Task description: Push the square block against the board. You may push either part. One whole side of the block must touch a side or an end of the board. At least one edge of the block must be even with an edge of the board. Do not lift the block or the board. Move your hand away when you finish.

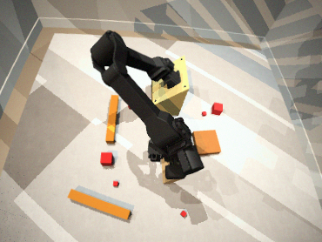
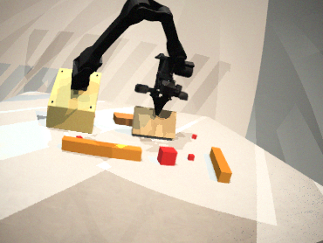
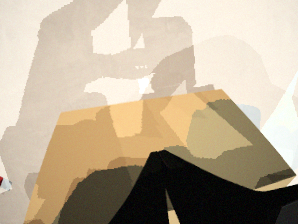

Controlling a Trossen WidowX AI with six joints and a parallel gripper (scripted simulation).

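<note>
Right now my gripper tip is 30 mm above the tan board and 10 mm to the right of it. The rest, counted from my gripper tip: square block: 180 mm to the left, 80 mm behind, 70 mm below.
</note>
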